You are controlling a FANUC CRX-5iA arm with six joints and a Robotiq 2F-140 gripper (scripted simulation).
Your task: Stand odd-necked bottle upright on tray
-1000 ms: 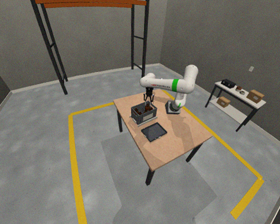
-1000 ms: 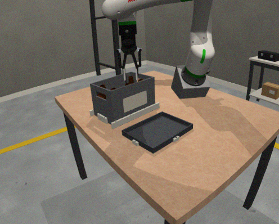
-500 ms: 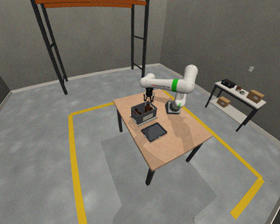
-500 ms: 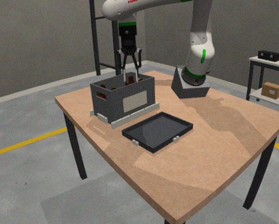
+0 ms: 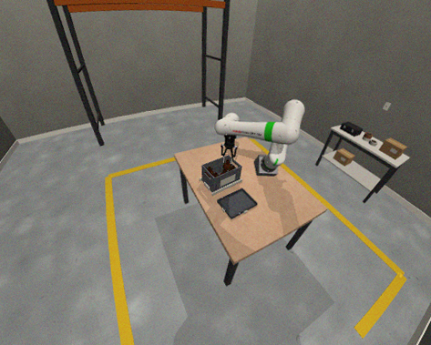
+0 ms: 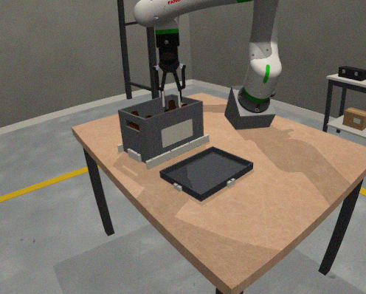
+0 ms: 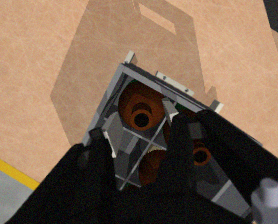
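My gripper is now 80 mm above the bottle. The rest, counted from my hand: dark tray (110 mm ahead, 320 mm to the left, 160 mm below); dark grey crate (90 mm ahead, 50 mm to the left, 90 mm below).
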